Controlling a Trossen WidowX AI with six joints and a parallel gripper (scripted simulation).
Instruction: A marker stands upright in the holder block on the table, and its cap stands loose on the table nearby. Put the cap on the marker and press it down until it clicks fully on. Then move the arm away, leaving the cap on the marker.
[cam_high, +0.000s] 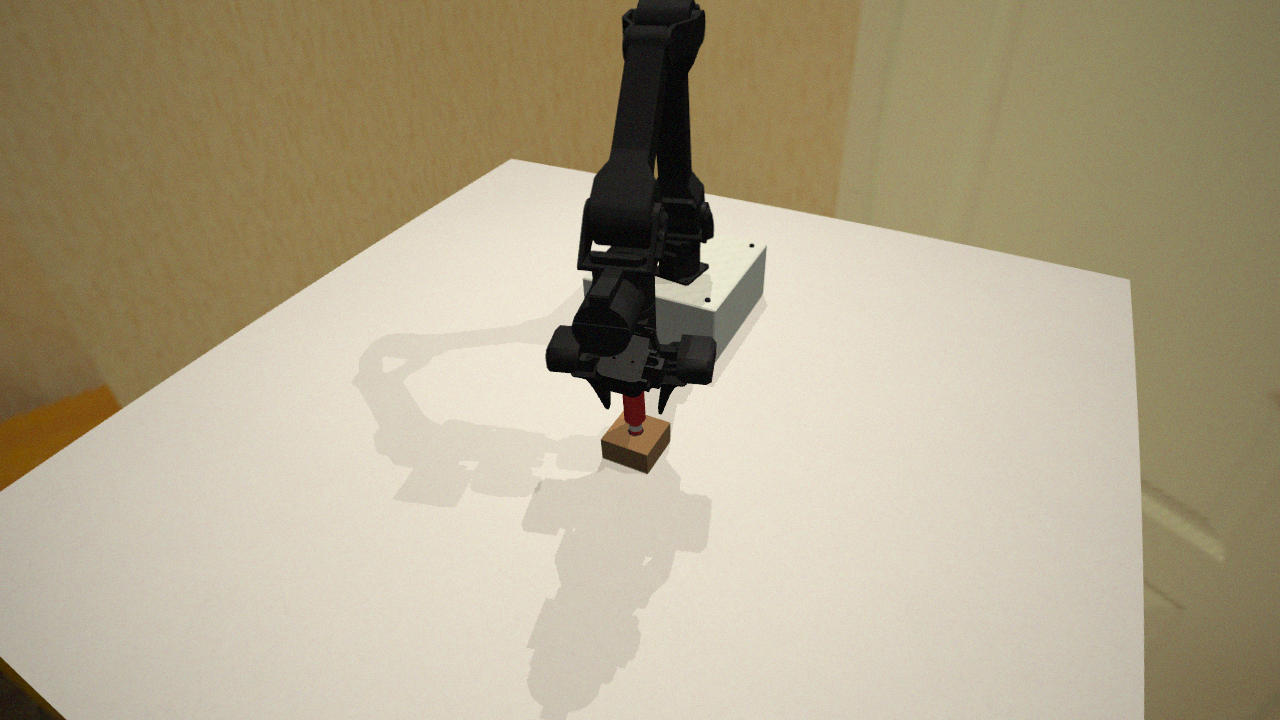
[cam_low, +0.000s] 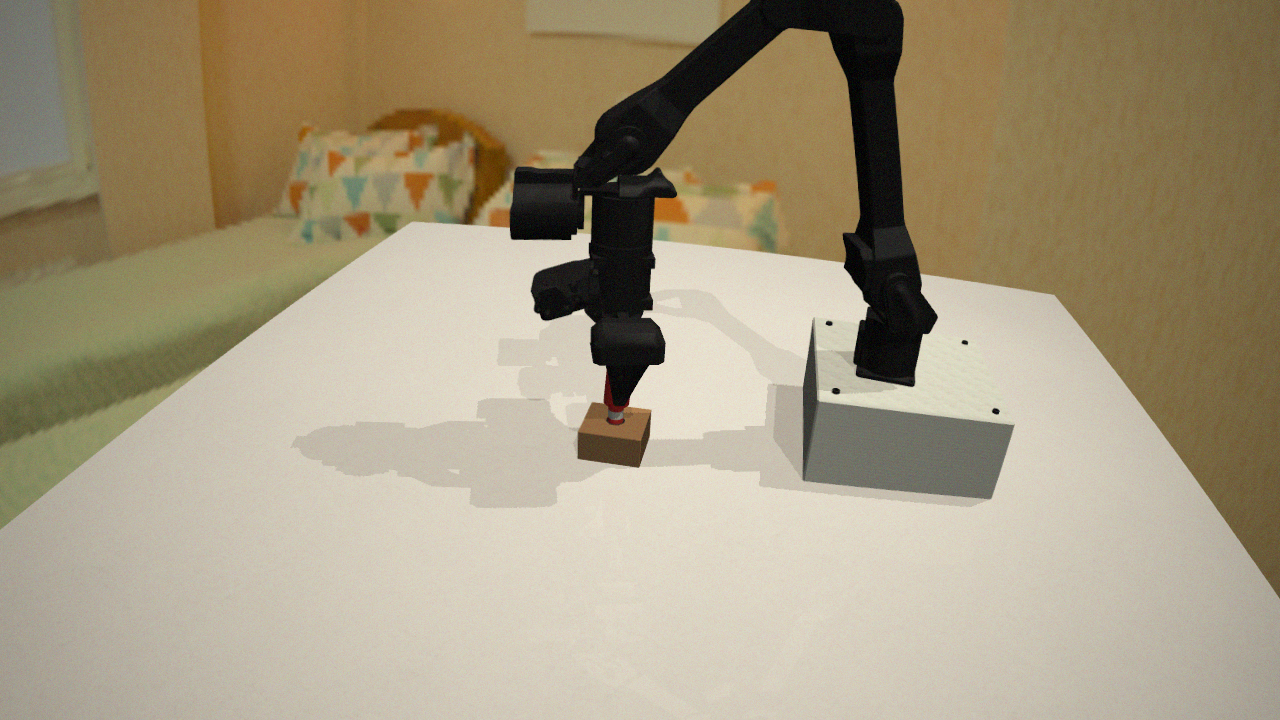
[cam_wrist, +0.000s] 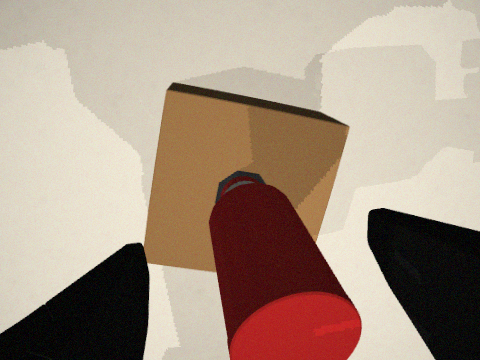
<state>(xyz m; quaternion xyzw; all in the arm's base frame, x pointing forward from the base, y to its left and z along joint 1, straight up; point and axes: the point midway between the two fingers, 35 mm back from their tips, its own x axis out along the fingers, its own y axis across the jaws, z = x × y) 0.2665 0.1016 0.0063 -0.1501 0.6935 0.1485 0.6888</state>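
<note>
The red marker cap is 10 mm above my gripper tip.
</note>
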